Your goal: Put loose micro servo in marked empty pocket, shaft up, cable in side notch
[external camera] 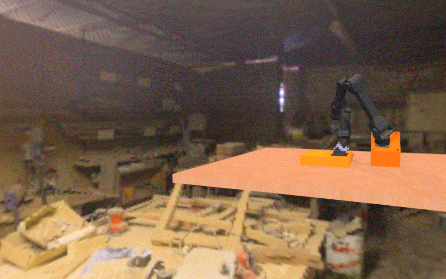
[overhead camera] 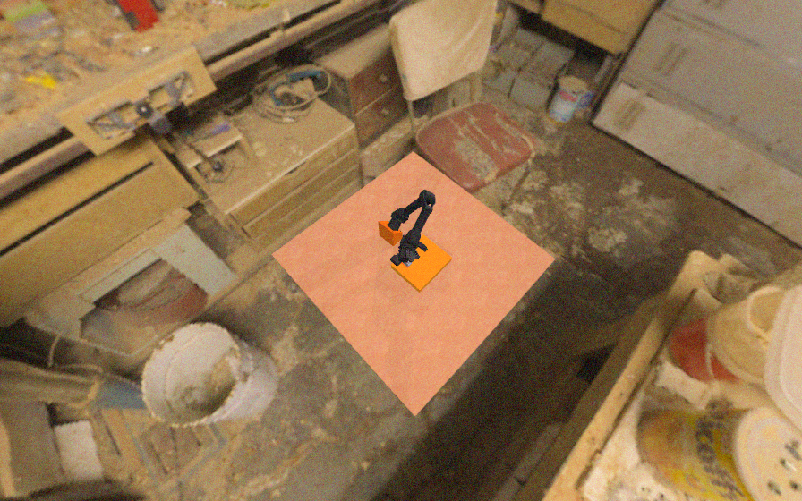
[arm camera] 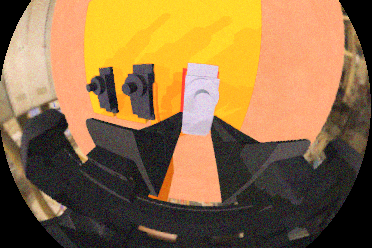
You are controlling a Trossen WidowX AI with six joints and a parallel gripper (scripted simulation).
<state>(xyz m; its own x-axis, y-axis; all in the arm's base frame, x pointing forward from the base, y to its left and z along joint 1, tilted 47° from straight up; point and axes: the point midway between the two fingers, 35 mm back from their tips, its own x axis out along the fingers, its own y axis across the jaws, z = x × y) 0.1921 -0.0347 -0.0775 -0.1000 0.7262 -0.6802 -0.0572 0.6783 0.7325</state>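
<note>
Now: gripper tip 120 mm short of the robot deck, 80 mm to the right of it and 50 mm above it.
</note>
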